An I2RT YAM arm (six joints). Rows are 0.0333 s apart.
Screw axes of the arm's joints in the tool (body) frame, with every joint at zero. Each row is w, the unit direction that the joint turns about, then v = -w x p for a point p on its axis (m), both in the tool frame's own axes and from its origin. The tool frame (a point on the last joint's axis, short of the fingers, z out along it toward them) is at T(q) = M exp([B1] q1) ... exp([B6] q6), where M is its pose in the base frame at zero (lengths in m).
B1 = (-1, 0, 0, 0, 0.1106, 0)
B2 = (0, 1, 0, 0.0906, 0, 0.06)
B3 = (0, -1, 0, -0.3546, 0, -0.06)
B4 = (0, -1, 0, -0.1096, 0, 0)
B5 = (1, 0, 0, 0, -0.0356, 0)
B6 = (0, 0, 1, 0, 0, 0)
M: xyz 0.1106 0 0.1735 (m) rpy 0 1.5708 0 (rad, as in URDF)
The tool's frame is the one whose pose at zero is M.
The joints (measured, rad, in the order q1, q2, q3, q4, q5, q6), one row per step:
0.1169, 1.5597, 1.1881, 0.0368, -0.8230, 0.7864
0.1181, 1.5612, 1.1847, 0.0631, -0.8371, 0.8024
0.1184, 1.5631, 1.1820, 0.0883, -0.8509, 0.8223
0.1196, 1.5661, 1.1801, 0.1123, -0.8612, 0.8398
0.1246, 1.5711, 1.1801, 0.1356, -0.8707, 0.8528
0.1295, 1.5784, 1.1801, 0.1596, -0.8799, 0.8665
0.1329, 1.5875, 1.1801, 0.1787, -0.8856, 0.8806
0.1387, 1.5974, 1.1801, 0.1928, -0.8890, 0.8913
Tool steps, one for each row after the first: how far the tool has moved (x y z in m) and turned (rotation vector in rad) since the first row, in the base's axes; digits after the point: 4 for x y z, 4 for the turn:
0.0004, 0.0008, 0.0009, 0.0157, -0.0078, 0.0111
0.0010, 0.0013, 0.0018, 0.0331, -0.0115, 0.0206
0.0017, 0.0021, 0.0024, 0.0476, -0.0157, 0.0285
0.0027, 0.0043, 0.0030, 0.0591, -0.0227, 0.0405
0.0041, 0.0064, 0.0028, 0.0706, -0.0273, 0.0522
0.0059, 0.0081, 0.0014, 0.0806, -0.0251, 0.0589
0.0076, 0.0105, -0.0007, 0.0876, -0.0200, 0.0662

